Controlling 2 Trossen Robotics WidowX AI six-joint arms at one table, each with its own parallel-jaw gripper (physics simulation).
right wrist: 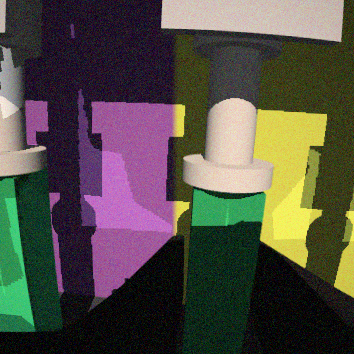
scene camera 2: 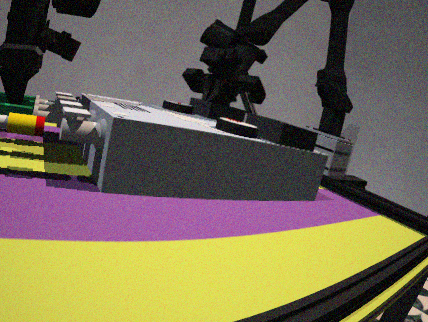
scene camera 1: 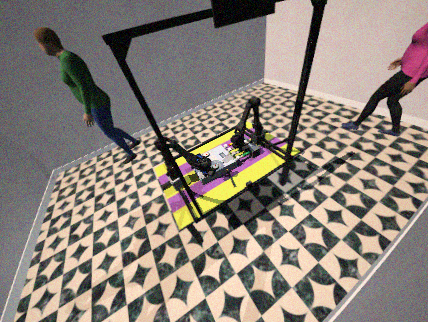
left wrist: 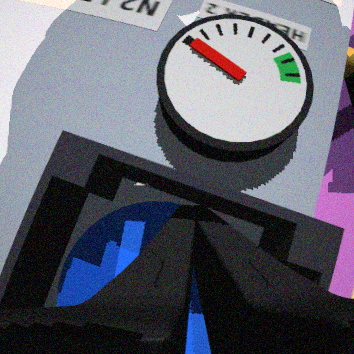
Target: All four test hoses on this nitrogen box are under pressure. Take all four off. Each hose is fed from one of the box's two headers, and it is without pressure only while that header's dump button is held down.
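Pixels of known places: left gripper, fingertip midpoint: (scene camera 2: 200,113) (scene camera 1: 210,169) (left wrist: 190,216); right gripper, fingertip midpoint: (right wrist: 212,246) (scene camera 1: 240,151); left arm's base at its link origin: (scene camera 2: 329,134) (scene camera 1: 174,176); right arm's base at its link origin: (scene camera 1: 258,134).
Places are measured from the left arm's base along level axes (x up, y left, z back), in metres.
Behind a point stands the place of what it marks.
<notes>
The grey nitrogen box (scene camera 1: 221,158) {z -0.429, x -0.031, y -0.097 m} (scene camera 2: 206,166) {z -0.426, x -0.071, y 0.078 m} lies on the striped table top. My left gripper (scene camera 1: 208,167) {z -0.276, x -0.029, y -0.138 m} (scene camera 2: 214,110) {z -0.276, x -0.029, y -0.138 m} (left wrist: 190,216) {z -0.276, x -0.029, y -0.138 m} is shut and empty, with its fingertips down on the blue dump button (left wrist: 102,253) {z -0.257, x -0.030, y -0.110 m}. Beside the button, the header 2 gauge (left wrist: 232,105) {z -0.315, x -0.017, y -0.145 m} (scene camera 2: 236,126) {z -0.379, x -0.021, y 0.063 m} has its red needle (left wrist: 218,59) {z -0.332, x -0.015, y -0.137 m} at the far end from the green mark. My right gripper (scene camera 1: 241,144) {z -0.633, x -0.070, y -0.131 m} (right wrist: 212,246) {z -0.633, x -0.070, y -0.131 m} is shut on a green hose (right wrist: 228,207) {z -0.610, x -0.047, y -0.127 m}. The hose's white collar (right wrist: 228,173) {z -0.600, x -0.044, y -0.127 m} sits on a grey stub (right wrist: 234,77) {z -0.577, x -0.050, y -0.123 m} of the box. A second green hose (right wrist: 14,246) {z -0.618, x -0.047, y -0.191 m} is coupled beside it.
The yellow and purple table top (scene camera 1: 244,179) {z -0.448, x -0.111, y -0.364 m} (scene camera 2: 213,271) {z -0.520, x -0.111, y 0.214 m} sits under a black frame with slanted posts (scene camera 1: 302,83) {z -0.843, x 0.538, y -0.474 m}. A small grey block (scene camera 1: 254,149) {z -0.712, x -0.032, y -0.231 m} stands near the right arm's base. A person in green (scene camera 1: 82,89) walks at the left, and another person's leg (scene camera 1: 364,113) shows at the right.
</notes>
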